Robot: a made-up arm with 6 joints. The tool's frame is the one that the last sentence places. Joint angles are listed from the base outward.
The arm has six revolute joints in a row. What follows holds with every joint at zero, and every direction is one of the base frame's.
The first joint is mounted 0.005 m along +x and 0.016 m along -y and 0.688 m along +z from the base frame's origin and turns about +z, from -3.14 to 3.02 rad.
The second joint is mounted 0.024 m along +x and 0.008 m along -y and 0.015 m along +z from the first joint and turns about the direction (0, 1, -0.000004), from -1.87 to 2.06 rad.
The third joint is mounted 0.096 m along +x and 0.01 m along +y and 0.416 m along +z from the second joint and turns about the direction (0, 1, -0.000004), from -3.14 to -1.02 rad.
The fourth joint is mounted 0.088 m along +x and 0.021 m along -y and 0.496 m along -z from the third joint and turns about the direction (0, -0.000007, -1), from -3.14 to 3.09 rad.
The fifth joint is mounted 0.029 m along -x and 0.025 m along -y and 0.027 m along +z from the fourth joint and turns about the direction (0, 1, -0.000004), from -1.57 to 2.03 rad.
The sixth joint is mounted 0.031 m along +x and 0.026 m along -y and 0.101 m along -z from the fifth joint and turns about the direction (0, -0.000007, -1), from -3.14 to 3.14 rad.
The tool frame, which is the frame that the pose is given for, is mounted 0.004 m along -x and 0.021 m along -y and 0.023 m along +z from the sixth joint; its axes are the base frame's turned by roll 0, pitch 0 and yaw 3.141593 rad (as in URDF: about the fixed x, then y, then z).
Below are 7 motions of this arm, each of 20 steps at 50 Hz.
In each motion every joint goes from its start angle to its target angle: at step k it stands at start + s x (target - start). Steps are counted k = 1, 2, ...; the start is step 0. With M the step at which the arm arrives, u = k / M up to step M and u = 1 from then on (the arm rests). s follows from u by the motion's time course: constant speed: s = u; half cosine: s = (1 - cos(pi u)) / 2; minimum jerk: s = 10 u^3 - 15 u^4 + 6 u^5.
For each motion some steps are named. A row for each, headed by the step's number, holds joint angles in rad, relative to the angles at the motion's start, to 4 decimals.
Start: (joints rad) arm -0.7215 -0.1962 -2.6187 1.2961 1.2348 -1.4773
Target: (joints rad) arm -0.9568 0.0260 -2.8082 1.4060 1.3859 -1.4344
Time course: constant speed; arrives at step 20
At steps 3, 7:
3: -0.0353 0.0333 -0.0284 0.0165 0.0227 0.0064
7: -0.0824 0.0778 -0.0663 0.0385 0.0529 0.0150

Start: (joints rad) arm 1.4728 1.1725 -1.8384 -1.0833 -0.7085 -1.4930
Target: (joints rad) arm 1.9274 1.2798 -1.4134 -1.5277 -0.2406 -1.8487
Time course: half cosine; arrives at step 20
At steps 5, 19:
5: 0.0666 0.0157 0.0622 -0.0651 0.0685 -0.0521
19: 0.4518 0.1066 0.4224 -0.4417 0.4650 -0.3535

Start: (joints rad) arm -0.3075 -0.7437 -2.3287 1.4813 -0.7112 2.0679
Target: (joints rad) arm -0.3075 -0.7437 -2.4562 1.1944 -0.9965 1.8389
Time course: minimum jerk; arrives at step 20
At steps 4, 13, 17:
4: 0.0000 0.0000 -0.0074 -0.0166 -0.0165 -0.0133
13: 0.0000 0.0000 -0.0975 -0.2194 -0.2182 -0.1751
17: 0.0000 0.0000 -0.1241 -0.2793 -0.2777 -0.2229

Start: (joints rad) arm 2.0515 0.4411 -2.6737 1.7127 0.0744 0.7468
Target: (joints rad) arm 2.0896 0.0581 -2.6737 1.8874 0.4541 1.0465
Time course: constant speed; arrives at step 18
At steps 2, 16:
2: 0.0042 -0.0426 0.0000 0.0194 0.0422 0.0333
16: 0.0339 -0.3404 0.0000 0.1553 0.3375 0.2664

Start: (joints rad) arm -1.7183 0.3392 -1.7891 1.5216 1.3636 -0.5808
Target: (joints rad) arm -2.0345 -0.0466 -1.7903 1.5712 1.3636 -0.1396
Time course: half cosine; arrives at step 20
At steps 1, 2, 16, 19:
1: -0.0019 -0.0024 0.0000 0.0003 0.0000 0.0027
2: -0.0077 -0.0094 0.0000 0.0012 0.0000 0.0108
16: -0.2860 -0.3490 -0.0011 0.0449 0.0000 0.3991
19: -0.3143 -0.3834 -0.0012 0.0493 0.0000 0.4385

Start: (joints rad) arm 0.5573 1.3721 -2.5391 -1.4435 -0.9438 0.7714
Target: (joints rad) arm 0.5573 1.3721 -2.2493 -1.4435 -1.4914 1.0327
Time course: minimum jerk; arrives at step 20
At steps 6, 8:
6: 0.0000 0.0000 0.0473 0.0000 -0.0893 0.0426
8: 0.0000 0.0000 0.0920 0.0000 -0.1738 0.0829

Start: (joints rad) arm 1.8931 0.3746 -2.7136 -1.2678 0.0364 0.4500
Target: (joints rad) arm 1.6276 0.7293 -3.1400 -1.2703 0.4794 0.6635
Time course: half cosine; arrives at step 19
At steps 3, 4, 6, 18, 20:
3: -0.0160 0.0214 -0.0257 -0.0002 0.0267 0.0129
4: -0.0280 0.0374 -0.0450 -0.0003 0.0467 0.0225
6: -0.0601 0.0803 -0.0966 -0.0006 0.1004 0.0484
18: -0.2637 0.3523 -0.4235 -0.0025 0.4400 0.2120
20: -0.2655 0.3547 -0.4264 -0.0025 0.4430 0.2135

